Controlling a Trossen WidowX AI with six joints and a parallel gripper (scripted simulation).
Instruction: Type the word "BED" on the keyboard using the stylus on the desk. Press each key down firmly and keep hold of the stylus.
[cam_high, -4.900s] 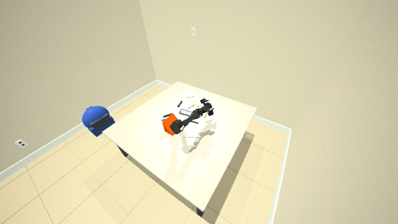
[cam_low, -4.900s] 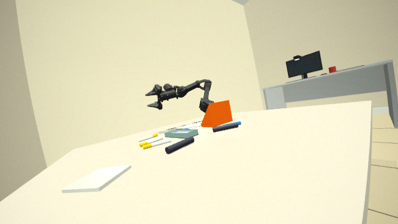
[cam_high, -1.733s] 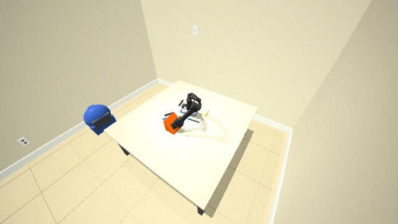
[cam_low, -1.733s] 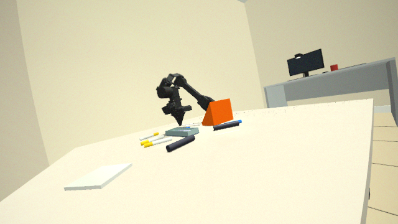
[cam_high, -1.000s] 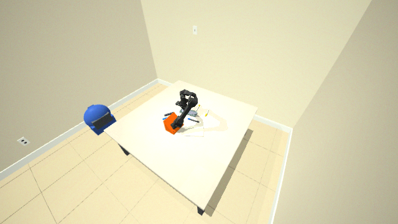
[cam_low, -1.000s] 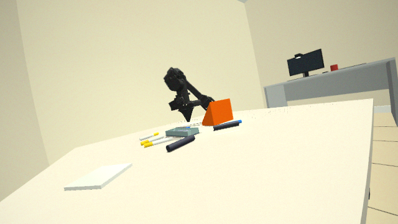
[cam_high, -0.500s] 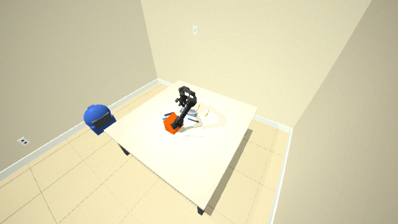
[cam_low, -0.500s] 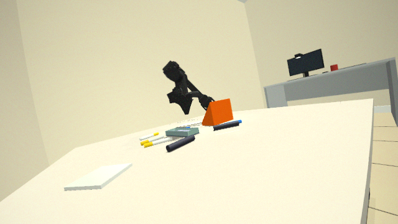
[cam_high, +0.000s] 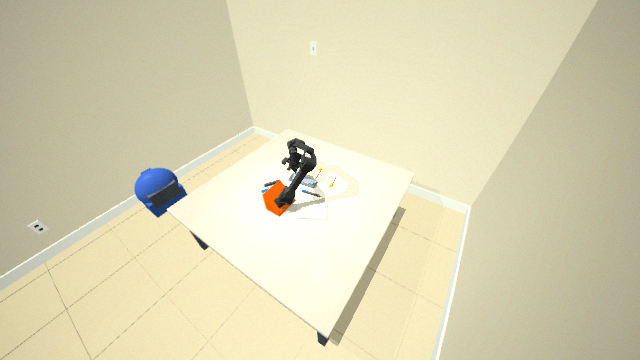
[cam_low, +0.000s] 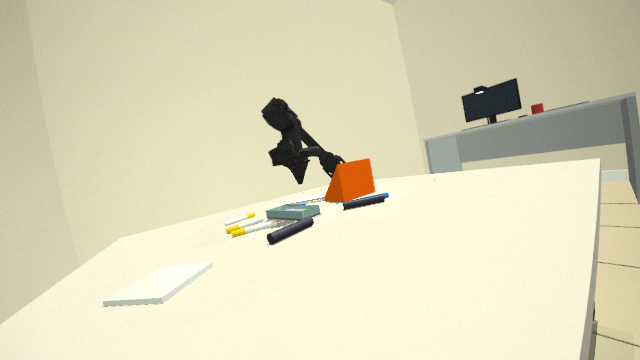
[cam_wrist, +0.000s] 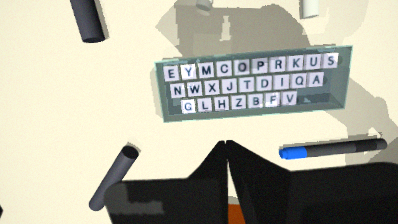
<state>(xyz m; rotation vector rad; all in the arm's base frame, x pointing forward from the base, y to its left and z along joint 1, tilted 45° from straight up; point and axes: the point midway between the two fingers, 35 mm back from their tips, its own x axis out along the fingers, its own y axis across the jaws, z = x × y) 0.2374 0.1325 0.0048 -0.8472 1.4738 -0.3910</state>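
The blue stylus is 16 cm behind my gripper tip, 9 cm to the left of it and 9 cm below it. Also, from my gripper tip: stylus tip (14 cm behind, 9 cm below, 8 cm to the left); then white flat pad (36 cm ahead, 22 cm to the left, 9 cm below).
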